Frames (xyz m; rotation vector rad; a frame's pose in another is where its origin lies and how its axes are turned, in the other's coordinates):
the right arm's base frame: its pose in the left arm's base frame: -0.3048 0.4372 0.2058 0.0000 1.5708 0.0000
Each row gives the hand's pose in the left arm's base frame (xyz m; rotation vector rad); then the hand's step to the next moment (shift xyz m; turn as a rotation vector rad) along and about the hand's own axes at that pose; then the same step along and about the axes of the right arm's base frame.
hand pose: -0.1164 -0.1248 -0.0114 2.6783 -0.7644 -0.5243
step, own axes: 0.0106 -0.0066 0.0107 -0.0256 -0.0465 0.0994
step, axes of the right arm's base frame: 0.0148 -0.0025 0.0068 0.0993 0.0332 -0.0418
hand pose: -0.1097 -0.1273 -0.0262 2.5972 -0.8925 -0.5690
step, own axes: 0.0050 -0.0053 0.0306 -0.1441 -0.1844 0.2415
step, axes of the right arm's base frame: 0.0300 -0.0048 -0.0081 0.2507 0.1863 -0.1246
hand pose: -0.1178 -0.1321 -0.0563 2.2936 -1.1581 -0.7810
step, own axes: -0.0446 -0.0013 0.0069 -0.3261 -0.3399 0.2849
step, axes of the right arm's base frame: -0.0067 0.0366 -0.0255 0.3270 0.4155 -0.1530
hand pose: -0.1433 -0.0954 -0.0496 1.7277 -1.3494 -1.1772
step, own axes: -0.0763 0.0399 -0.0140 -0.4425 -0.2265 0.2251
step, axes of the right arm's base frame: -0.0605 0.0623 -0.0080 0.1733 0.4951 -0.1503
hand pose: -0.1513 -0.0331 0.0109 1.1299 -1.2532 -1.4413
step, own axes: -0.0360 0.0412 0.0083 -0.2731 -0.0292 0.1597
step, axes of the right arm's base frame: -0.0445 0.0329 0.0010 -0.0045 0.2992 -0.1069
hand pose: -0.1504 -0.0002 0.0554 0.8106 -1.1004 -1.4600
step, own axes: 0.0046 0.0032 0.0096 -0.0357 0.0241 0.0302
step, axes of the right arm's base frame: -0.0066 -0.0025 -0.0086 -0.0299 0.0413 -0.0128
